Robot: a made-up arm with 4 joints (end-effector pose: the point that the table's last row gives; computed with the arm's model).
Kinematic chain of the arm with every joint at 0, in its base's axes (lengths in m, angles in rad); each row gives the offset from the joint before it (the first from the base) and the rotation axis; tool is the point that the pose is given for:
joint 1: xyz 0 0 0.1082 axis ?
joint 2: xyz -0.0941 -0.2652 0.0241 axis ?
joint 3: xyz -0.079 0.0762 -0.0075 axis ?
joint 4: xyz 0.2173 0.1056 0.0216 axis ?
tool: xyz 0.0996 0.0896 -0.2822
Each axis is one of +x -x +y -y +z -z.
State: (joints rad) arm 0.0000 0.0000 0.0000 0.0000
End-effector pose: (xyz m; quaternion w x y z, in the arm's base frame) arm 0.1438 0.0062 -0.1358 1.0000 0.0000 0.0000 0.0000
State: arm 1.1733 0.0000 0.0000 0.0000
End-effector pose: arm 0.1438 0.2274 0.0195 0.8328 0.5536 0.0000 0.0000
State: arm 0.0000 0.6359 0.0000 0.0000
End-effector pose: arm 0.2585 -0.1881 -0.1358 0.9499 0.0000 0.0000 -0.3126
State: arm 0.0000 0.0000 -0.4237 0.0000
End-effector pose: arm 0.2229 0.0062 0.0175 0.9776 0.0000 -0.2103 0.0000
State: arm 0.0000 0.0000 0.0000 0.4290
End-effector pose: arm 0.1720 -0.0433 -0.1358 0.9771 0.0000 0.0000 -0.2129
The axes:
joint 1: +x
joint 2: -z
joint 3: +y
joint 4: -z

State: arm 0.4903 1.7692 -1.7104 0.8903
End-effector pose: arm 0.0378 -0.5626 0.2602 0.2299 -0.2735 -0.5079 -0.7838
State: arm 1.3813 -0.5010 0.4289 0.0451
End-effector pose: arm -0.1307 0.3511 0.0602 0.7703 0.5621 0.0173 0.3007
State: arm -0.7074 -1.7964 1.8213 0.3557
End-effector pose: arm -0.2262 -0.7116 0.3878 0.1916 -0.8118 0.4919 0.2496
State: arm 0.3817 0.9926 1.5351 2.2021
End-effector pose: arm -0.2345 0.1191 -0.0847 0.0561 -0.3912 0.6973 -0.5979
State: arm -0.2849 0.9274 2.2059 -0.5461
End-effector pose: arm -0.1103 0.2525 -0.0020 0.5234 0.5307 0.6422 -0.1784
